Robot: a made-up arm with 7 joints.
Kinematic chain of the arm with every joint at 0, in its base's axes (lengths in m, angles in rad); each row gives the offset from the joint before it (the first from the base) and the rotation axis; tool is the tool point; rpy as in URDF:
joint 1: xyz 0 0 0.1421 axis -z
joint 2: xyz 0 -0.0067 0.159 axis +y
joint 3: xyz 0 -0.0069 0.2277 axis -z
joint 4: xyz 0 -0.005 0.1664 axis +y
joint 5: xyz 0 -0.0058 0.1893 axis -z
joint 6: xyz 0 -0.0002 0.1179 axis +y
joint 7: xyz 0 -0.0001 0.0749 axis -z
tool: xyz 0 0 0 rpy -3.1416 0 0
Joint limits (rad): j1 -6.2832..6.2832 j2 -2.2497..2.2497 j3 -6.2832..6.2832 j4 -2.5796..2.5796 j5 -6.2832..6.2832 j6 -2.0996..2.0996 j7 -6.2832..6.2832
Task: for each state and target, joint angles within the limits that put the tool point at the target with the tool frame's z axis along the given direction. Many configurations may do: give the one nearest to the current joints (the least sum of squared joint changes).
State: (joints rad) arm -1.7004 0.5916 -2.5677 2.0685 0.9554 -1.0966 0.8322
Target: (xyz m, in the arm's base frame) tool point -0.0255 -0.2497 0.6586 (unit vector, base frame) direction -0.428 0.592 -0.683
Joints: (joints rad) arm -1.8545 0.2257 -2.7056 2.0301 0.6540 -1.2139 0.8322
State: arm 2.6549 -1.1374 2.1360 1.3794 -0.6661 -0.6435 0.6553
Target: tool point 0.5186 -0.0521 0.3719 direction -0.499 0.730 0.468
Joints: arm 3.5055 -0.7349 2.5579 1.6175 -1.3934 -1.1306 0.6553
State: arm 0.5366 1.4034 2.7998 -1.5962 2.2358 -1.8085 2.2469
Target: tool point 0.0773 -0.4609 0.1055 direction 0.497 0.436 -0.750
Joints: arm 1.1010 1.4626 3.4336 -1.5377 1.8775 -2.0996 2.2469
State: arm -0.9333 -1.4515 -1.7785 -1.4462 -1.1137 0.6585 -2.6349
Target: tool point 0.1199 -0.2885 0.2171 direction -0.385 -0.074 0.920
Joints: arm -0.9729 -1.4795 -1.3815 -2.3002 -1.5418 0.9670 -2.6349
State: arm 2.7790 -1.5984 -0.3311 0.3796 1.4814 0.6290 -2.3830
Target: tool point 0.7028 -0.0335 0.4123 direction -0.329 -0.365 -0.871
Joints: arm 3.1497 -1.6750 -0.6163 0.4550 1.1508 1.1159 -2.3830
